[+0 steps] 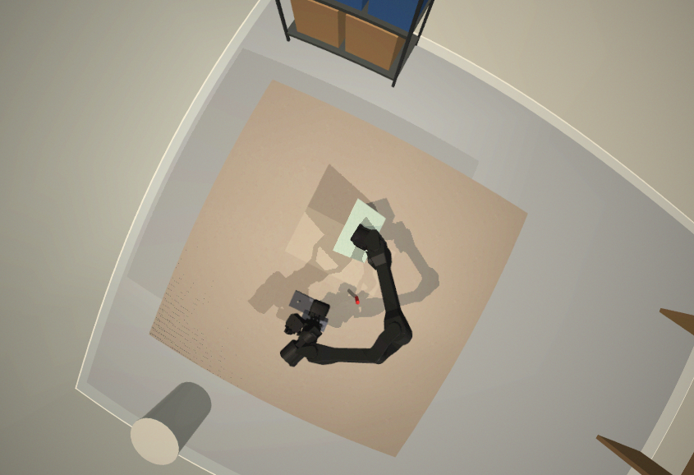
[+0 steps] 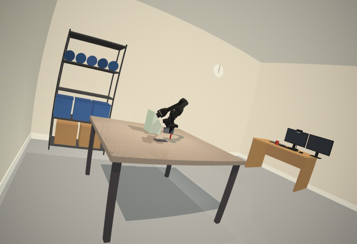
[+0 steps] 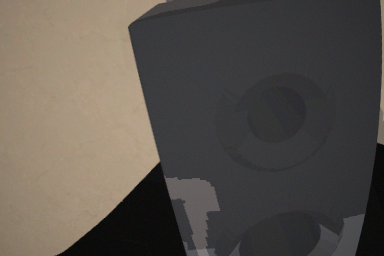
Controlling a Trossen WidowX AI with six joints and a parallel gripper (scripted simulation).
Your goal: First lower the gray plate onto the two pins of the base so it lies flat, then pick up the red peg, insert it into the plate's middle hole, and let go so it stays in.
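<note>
Now: the gray base 8 cm below my gripper tip and 6 cm to the right of it. The rest, counted from my gripper tip: gray plate (3 cm above); red peg (14 cm behind, 10 cm to the left, 5 cm below).
</note>
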